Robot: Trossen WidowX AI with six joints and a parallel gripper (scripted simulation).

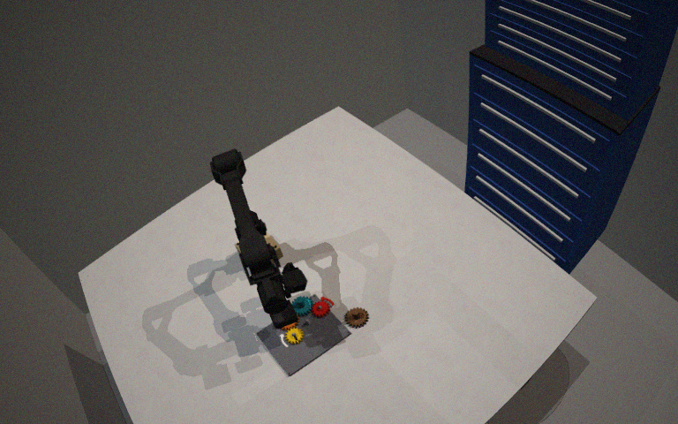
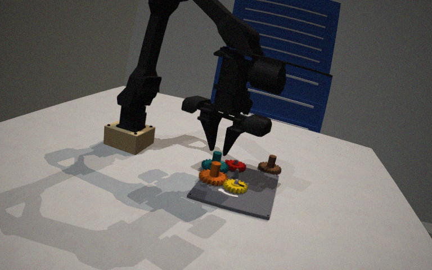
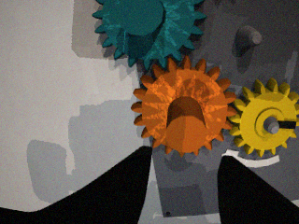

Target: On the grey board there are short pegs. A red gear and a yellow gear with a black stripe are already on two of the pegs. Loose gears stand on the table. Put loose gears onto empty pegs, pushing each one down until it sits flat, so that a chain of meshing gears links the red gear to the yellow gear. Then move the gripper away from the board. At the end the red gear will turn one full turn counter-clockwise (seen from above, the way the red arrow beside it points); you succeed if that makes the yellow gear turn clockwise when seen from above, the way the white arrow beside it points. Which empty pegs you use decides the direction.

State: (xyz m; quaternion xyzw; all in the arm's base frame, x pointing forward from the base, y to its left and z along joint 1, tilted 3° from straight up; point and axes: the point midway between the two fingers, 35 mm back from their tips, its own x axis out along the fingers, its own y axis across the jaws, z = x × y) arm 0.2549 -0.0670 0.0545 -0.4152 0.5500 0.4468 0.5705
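Right now the orange gear is 5 cm below my gripper tip. Round my gripper tip: teal gear 1 cm behind, 6 cm to the left, 5 cm below; then red gear 3 cm ahead, 9 cm to the left, 6 cm below; then yellow gear 5 cm ahead, 1 cm to the right, 6 cm below.
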